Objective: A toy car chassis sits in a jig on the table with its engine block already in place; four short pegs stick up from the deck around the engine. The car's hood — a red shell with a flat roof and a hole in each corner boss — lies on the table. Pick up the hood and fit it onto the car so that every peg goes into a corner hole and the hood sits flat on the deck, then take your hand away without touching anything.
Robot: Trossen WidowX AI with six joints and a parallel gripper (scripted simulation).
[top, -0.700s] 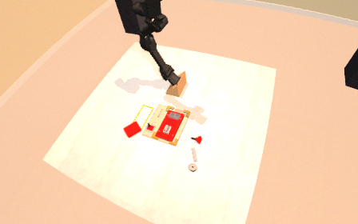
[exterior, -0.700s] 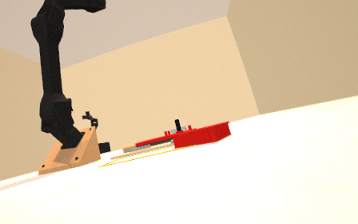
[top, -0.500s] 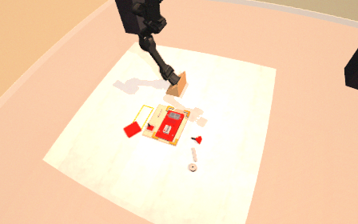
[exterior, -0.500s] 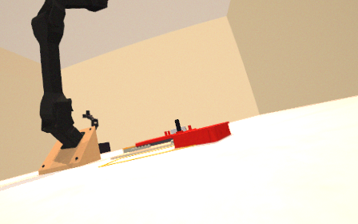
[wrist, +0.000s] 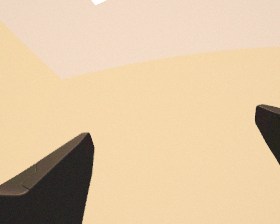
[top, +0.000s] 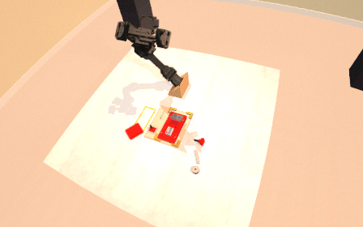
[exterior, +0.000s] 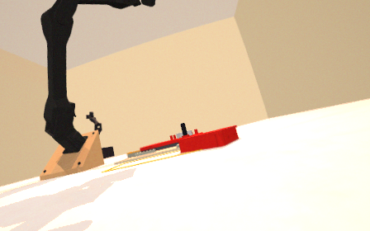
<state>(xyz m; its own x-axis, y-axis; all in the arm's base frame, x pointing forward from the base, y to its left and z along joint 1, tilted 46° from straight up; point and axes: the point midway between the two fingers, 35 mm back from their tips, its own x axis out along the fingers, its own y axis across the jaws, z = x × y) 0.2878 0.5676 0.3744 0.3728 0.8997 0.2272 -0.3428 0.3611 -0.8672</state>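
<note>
The red hood lies 5 cm ahead of my gripper tip, 26 cm to the right of it and 73 cm below it. Round my gripper tip: white bar 4 cm ahead, 17 cm to the left, 74 cm below.
</note>
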